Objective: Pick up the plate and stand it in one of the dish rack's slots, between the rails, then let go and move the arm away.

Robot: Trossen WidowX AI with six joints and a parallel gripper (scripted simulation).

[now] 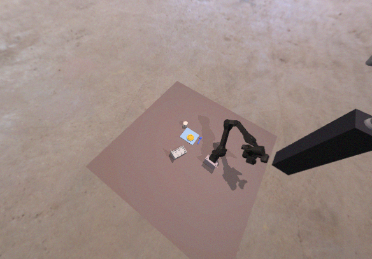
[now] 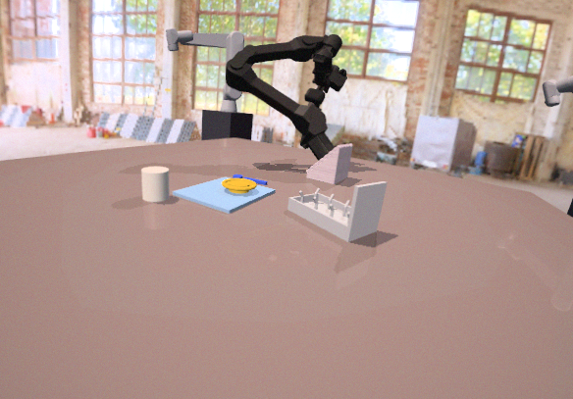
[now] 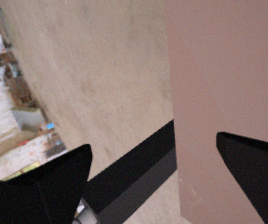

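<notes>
My gripper tip is now 58 cm short of the yellow plate, 7 cm to the right of it and 20 cm above it. The rest, counted from my gripper tip: white dish rack 58 cm ahead, 26 cm to the left, 20 cm below; light blue mat 60 cm ahead, 6 cm to the left, 22 cm below; blue spoon 49 cm ahead, 3 cm to the left, 21 cm below.
</notes>
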